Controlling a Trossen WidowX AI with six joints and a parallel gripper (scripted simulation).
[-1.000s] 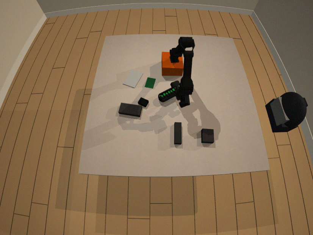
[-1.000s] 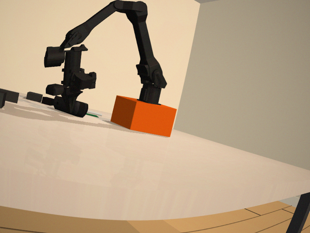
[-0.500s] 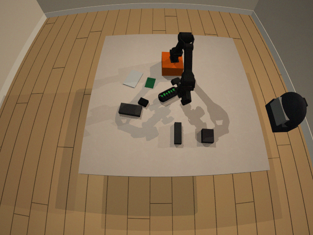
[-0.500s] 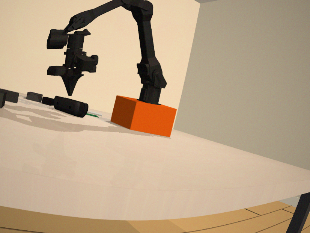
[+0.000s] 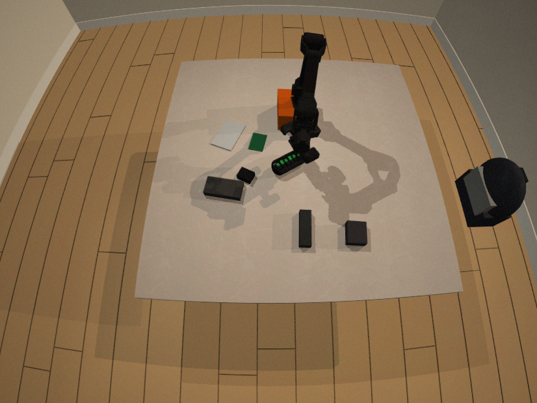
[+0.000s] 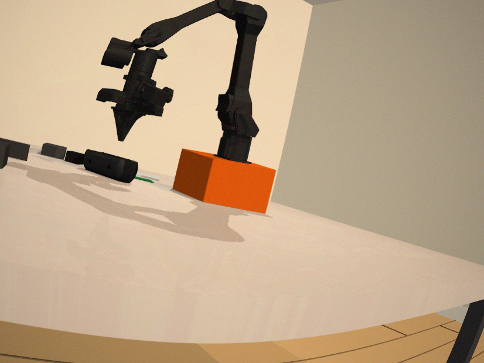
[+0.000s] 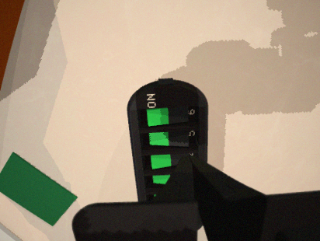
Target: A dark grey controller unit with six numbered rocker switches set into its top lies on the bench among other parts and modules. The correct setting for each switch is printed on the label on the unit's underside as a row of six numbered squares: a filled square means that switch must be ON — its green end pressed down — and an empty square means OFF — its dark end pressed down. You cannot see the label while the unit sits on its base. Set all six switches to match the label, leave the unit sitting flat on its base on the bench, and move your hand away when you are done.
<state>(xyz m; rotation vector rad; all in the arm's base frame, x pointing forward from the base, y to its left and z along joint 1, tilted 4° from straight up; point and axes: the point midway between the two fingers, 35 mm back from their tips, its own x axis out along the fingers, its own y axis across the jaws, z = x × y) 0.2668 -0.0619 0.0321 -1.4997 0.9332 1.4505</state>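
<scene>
The green card is 14 cm behind my gripper tip, 15 cm to the right of it and 8 cm below it. The rest, counted from my gripper tip: black bar 30 cm ahead, 2 cm to the right, 7 cm below; black cube 3 cm ahead, 22 cm to the right, 7 cm below; flat grey box 8 cm ahead, 32 cm to the right, 7 cm below.
</scene>
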